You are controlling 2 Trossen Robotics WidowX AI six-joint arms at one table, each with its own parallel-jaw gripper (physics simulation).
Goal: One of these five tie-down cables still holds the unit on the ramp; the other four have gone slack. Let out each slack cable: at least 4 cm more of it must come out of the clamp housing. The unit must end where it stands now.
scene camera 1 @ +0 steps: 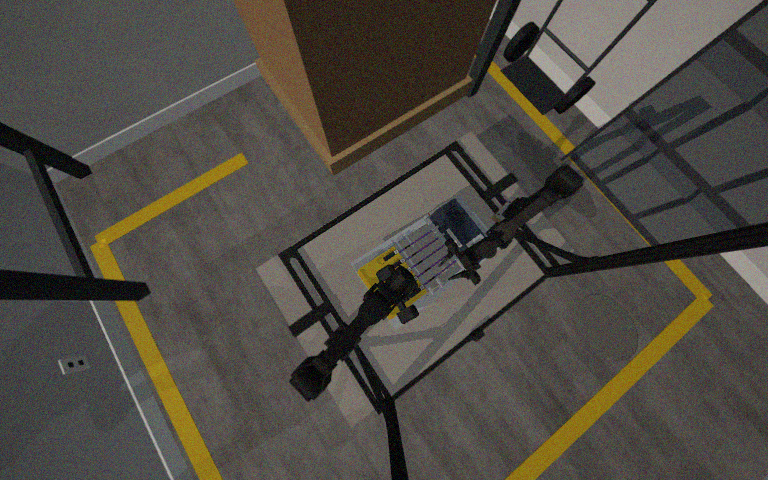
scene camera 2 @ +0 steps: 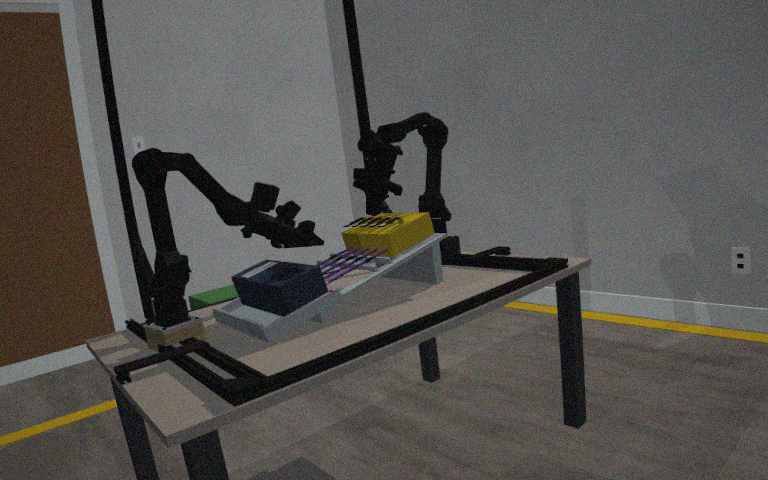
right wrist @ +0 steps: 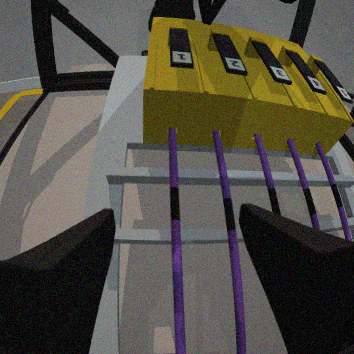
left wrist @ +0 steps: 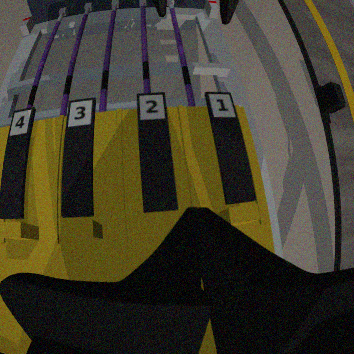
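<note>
The yellow clamp housing (scene camera 1: 368,274) (scene camera 2: 413,229) (left wrist: 115,245) (right wrist: 240,117) sits high on the grey ramp (right wrist: 117,110). Its black levers are numbered; lever 1 (left wrist: 235,150) (right wrist: 180,45) and lever 2 (left wrist: 157,155) (right wrist: 230,52) show in both wrist views. Purple cables with black bands, such as cable 1 (left wrist: 181,55) (right wrist: 177,270) and cable 2 (left wrist: 144,45) (right wrist: 236,270), run down to the dark blue unit (scene camera 1: 455,217) (scene camera 2: 280,285). My left gripper (scene camera 2: 376,209) (left wrist: 195,216) is shut and empty, over the housing behind levers 1 and 2. My right gripper (scene camera 1: 450,268) (scene camera 2: 322,243) (right wrist: 177,216) is open and empty, above the cables.
A green box (scene camera 2: 212,297) lies behind the unit. A black frame (scene camera 1: 470,337) (scene camera 2: 396,336) runs round the table. The right arm reaches over the unit's end of the ramp. A wooden cabinet (scene camera 1: 390,73) stands beyond the table.
</note>
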